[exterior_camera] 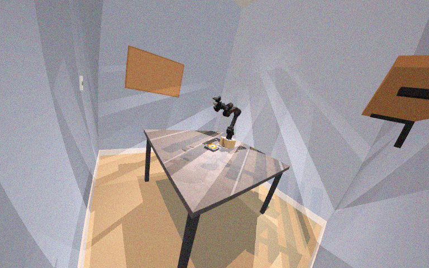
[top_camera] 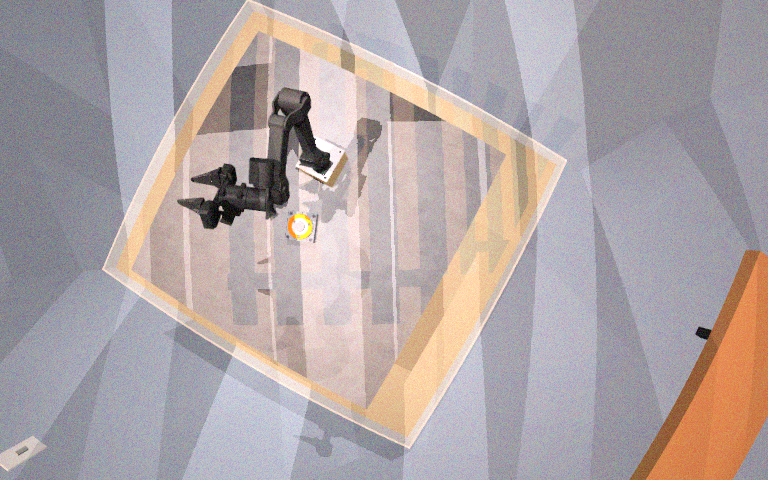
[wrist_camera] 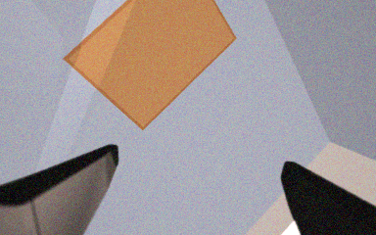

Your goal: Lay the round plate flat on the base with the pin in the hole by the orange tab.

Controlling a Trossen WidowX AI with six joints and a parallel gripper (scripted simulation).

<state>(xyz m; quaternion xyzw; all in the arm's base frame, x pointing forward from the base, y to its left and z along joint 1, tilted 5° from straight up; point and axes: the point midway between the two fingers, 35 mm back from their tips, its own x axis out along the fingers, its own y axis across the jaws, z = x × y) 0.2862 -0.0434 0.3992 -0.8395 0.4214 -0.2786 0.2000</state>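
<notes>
Right now my gripper tip is 3 cm past the grey square base, 15 cm to the right of it and 50 cm above it.
</notes>
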